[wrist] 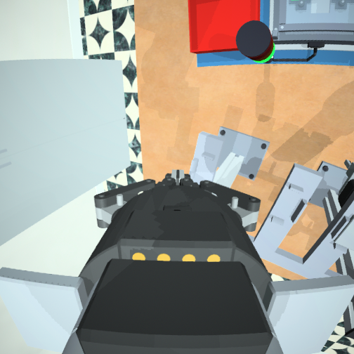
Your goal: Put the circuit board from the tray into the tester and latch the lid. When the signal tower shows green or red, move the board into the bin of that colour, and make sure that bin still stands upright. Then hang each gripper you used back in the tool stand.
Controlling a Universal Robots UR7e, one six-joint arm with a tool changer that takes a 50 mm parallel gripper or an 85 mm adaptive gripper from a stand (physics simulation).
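Note:
My gripper [177, 176], the adaptive one with linked fingers, is shut with its fingertips together and nothing visible between them. It is left of the tool stand [287, 202], whose pale grey brackets show at the right; a dark part at the right edge is cut off. The signal tower [254, 39] shows at the top with a lit green ring below its dark cap. The red bin [225, 22] is beside it at the top. Part of the tester [312, 34] shows at the top right. The circuit board, the tray and the green bin do not show.
The tester and tower stand at a blue base [220, 60]. A smaller grey bracket with a bolted plate [254, 141] stands on the wooden table [165, 100]. A large pale panel [60, 125] is at the left, beyond the table edge and patterned floor [131, 107].

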